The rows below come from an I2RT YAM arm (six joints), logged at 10 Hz.
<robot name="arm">
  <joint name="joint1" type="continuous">
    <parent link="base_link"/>
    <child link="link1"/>
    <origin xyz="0 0 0.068" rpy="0 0 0"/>
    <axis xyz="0 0 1"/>
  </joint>
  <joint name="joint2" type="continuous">
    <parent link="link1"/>
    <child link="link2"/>
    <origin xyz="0.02 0.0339 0.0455" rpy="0 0 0"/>
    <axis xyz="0 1 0"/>
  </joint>
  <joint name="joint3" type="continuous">
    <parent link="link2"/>
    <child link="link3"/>
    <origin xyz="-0.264 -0.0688 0" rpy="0 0 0"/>
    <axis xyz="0 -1 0"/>
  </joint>
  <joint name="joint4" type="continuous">
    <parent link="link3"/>
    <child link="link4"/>
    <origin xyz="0.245 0.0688 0.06" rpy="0 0 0"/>
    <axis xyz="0 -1 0"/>
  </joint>
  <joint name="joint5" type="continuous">
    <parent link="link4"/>
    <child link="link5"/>
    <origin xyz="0.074 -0.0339 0.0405" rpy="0 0 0"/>
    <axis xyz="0 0 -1"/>
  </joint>
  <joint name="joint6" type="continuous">
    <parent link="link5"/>
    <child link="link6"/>
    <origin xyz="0.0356 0 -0.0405" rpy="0 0 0"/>
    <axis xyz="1 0 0"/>
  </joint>
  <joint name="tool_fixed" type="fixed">
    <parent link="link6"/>
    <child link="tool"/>
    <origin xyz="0 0 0" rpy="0 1.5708 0"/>
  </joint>
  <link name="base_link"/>
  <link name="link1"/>
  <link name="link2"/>
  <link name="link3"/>
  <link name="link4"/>
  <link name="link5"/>
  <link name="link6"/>
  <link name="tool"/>
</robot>
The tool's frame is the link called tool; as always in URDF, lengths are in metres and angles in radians. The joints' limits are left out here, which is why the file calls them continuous.
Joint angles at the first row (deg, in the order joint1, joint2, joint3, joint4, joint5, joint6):
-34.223, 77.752, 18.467, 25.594, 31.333, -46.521
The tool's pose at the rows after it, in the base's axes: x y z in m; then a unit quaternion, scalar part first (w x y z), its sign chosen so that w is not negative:
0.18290 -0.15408 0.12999 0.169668 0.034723 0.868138 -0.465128
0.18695 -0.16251 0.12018 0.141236 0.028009 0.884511 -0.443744
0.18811 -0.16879 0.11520 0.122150 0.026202 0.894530 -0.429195
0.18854 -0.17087 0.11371 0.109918 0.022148 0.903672 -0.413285
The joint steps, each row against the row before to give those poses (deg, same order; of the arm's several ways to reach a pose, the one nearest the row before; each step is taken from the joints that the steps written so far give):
-1.519, 3.547, 2.753, -1.910, -0.547, -0.477
-1.144, 4.258, 2.387, -2.542, -0.843, -0.219
-1.057, 2.223, 1.679, -2.302, -0.599, -0.160
-0.410, 0.594, 1.248, -3.212, -0.811, 0.162

